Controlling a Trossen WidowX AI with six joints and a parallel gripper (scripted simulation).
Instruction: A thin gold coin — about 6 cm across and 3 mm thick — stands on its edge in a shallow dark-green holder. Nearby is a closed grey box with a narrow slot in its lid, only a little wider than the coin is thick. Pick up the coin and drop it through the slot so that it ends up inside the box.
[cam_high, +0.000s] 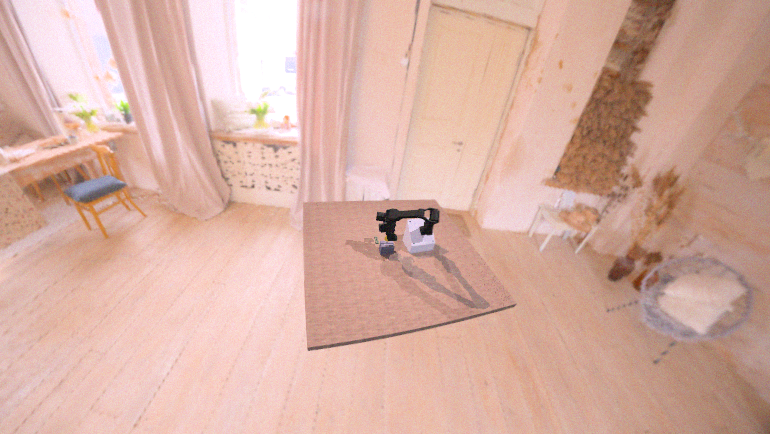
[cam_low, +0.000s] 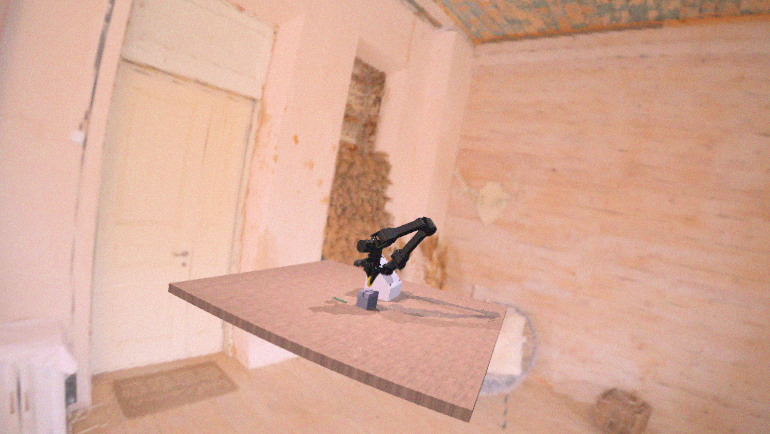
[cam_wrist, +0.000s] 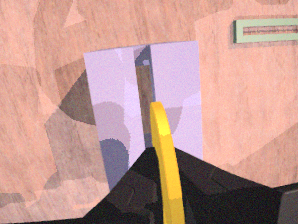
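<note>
My gripper tip is now 20 mm below the gold coin.
</note>
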